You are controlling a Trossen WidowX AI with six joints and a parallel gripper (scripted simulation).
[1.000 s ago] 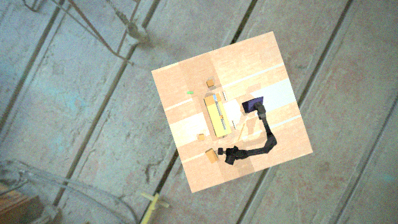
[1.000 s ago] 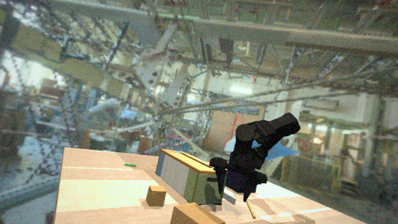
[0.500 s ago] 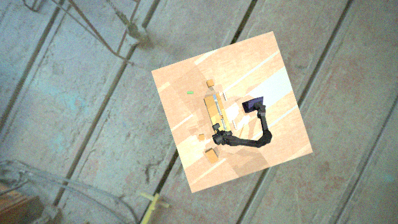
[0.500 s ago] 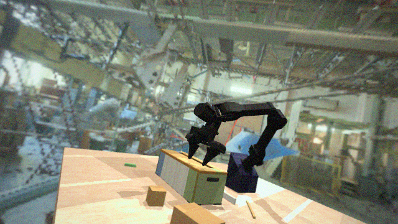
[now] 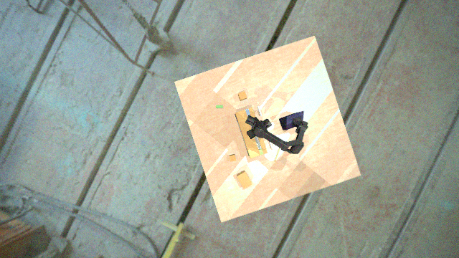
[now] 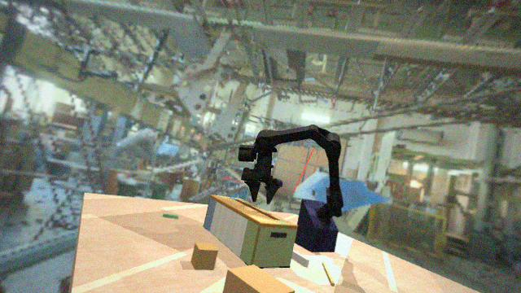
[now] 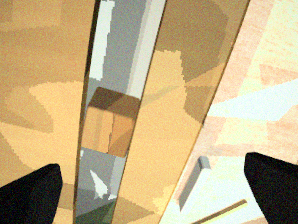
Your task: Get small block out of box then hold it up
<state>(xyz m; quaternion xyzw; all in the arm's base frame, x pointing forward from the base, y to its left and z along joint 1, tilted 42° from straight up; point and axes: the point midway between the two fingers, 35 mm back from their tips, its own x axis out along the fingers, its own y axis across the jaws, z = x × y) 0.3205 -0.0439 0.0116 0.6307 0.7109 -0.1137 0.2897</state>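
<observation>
Now: the box 9 cm below my gripper tip and 1 cm ahead of it. From my gripper tip the other things lie so: thin stick (24 cm to the left, 15 cm below, 14 cm behind); orange-brown block (7 cm below, 2 cm to the left, 2 cm ahead).
</observation>
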